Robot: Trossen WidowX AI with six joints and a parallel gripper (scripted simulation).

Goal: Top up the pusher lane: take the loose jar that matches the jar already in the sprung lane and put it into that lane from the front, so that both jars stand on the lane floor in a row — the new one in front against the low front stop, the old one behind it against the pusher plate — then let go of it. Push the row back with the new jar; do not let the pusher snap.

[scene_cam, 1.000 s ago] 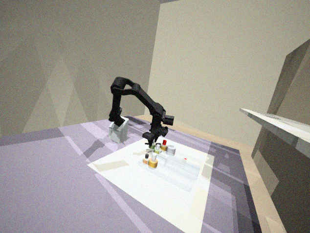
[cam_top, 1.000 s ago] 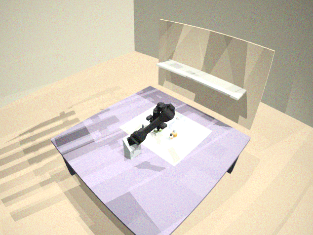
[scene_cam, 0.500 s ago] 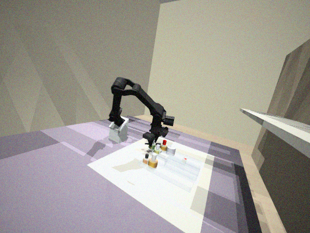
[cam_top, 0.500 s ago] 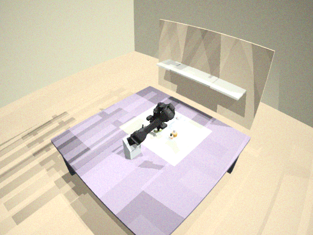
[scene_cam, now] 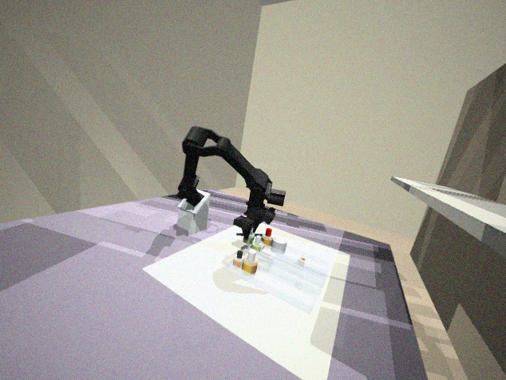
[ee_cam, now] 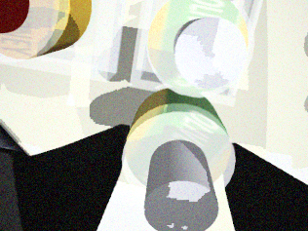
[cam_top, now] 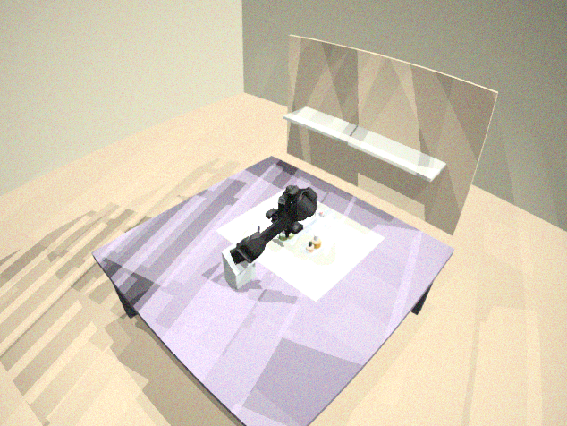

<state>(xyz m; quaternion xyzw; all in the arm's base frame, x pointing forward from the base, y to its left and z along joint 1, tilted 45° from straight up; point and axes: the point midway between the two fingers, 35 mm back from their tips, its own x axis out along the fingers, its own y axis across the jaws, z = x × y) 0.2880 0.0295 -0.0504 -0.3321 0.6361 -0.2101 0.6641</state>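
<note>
Now: gripper tip 9 cm to the right of the grey cylinder, 9 cm short of it and 2 cm above it. Round my gripper tip: wall shelf: 55 cm ahead, 32 cm above, 5 cm to the left; then clear lane rack: 19 cm ahead, 3 cm below.
</note>
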